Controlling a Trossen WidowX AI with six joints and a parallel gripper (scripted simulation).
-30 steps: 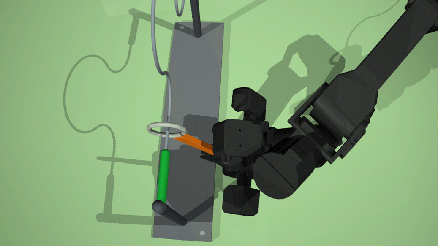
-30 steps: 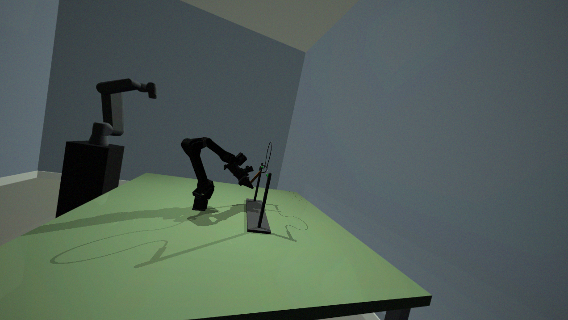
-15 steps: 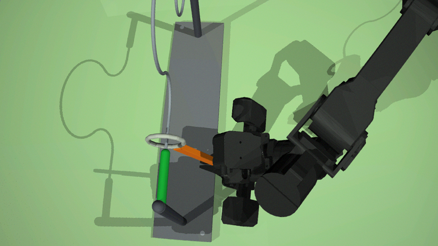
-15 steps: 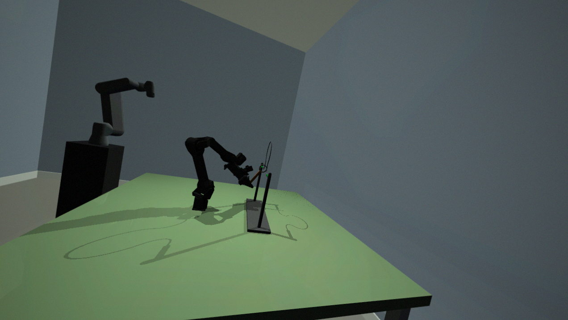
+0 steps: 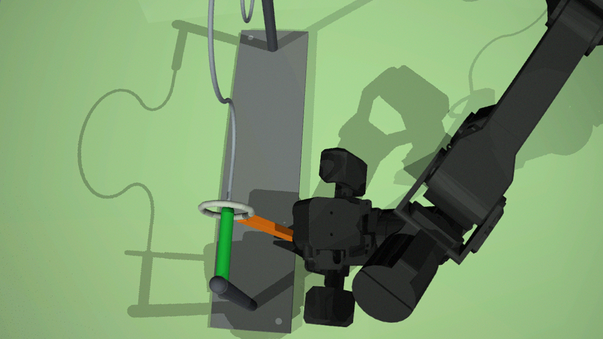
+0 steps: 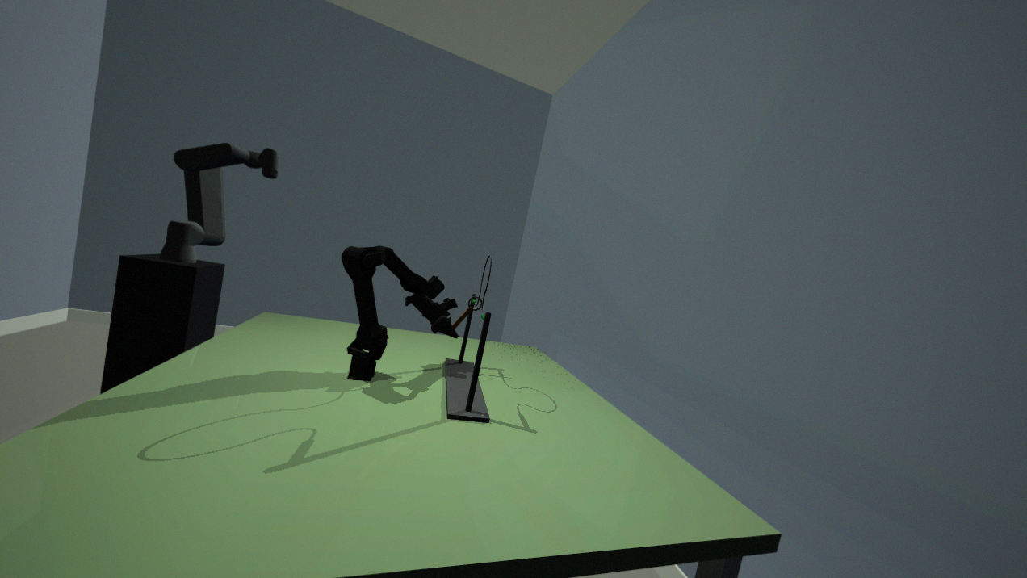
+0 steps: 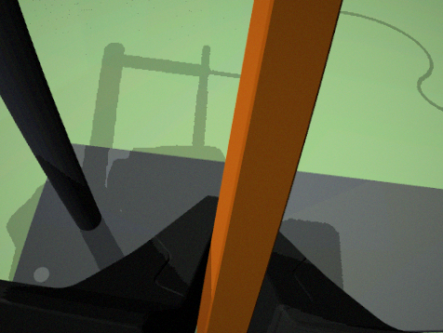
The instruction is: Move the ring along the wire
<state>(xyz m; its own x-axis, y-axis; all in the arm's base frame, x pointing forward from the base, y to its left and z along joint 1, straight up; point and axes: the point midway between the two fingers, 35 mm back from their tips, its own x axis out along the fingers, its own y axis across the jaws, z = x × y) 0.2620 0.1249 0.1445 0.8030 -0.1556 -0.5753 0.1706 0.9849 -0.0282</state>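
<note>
Now: the ring with orange handle 10 cm above my gripper tip and 2 cm ahead of it.
</note>
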